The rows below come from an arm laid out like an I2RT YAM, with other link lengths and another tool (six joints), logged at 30 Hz.
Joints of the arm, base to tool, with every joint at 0 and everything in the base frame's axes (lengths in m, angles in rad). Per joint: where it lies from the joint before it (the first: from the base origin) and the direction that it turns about. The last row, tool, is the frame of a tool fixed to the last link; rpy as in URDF.
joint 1: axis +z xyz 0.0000 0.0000 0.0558
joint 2: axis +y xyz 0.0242 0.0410 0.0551
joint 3: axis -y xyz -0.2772 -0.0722 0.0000
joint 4: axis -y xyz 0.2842 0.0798 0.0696
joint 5: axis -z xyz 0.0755 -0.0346 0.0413
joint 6: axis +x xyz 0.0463 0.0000 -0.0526
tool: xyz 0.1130 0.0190 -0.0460 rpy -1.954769 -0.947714 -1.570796
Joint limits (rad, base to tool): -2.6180..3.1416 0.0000..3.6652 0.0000..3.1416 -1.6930..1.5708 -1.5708..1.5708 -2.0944..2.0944
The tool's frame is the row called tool.
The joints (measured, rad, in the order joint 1, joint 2, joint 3, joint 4, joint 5, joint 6), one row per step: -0.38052 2.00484 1.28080 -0.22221 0.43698 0.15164; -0.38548 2.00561 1.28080 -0.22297 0.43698 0.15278; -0.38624 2.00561 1.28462 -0.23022 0.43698 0.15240; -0.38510 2.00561 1.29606 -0.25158 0.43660 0.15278; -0.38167 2.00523 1.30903 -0.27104 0.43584 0.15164; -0.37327 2.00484 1.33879 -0.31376 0.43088 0.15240; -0.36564 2.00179 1.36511 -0.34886 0.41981 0.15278; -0.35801 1.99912 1.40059 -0.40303 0.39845 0.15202; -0.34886 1.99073 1.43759 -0.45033 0.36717 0.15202; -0.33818 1.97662 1.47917 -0.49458 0.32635 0.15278; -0.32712 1.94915 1.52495 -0.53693 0.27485 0.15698; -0.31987 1.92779 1.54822 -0.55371 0.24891 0.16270; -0.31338 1.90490 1.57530 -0.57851 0.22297 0.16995; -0.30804 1.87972 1.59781 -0.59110 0.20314 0.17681; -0.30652 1.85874 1.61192 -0.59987 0.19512 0.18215
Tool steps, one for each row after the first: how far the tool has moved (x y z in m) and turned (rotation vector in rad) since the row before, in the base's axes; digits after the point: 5 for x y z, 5 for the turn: -0.00123 -0.00208 -0.00043 0.00095 0.00075 -0.00580; -0.00039 -0.00026 0.00068 0.00117 0.00340 -0.00048; -0.00031 0.00081 0.00208 0.00414 0.00885 0.00108; 0.00102 0.00148 0.00298 0.00250 0.00610 0.00471; 0.00300 0.00410 0.00677 0.00869 0.00973 0.01062; 0.00374 0.00444 0.00736 0.01078 0.00180 0.01348; 0.00296 0.00644 0.00867 0.02216 0.00906 0.01987; 0.00573 0.00795 0.01240 0.02540 -0.00733 0.02598; 0.00816 0.00963 0.01711 0.02872 -0.02270 0.03221; 0.00973 0.01141 0.02557 0.03196 -0.04505 0.03657; 0.00560 0.00664 0.01734 0.01370 -0.03553 0.01791; 0.00396 0.00689 0.01902 0.01531 -0.03329 0.01658; 0.00397 0.00525 0.01985 0.00752 -0.04080 0.01260; 0.00115 0.00204 0.01501 0.00077 -0.02897 0.00279
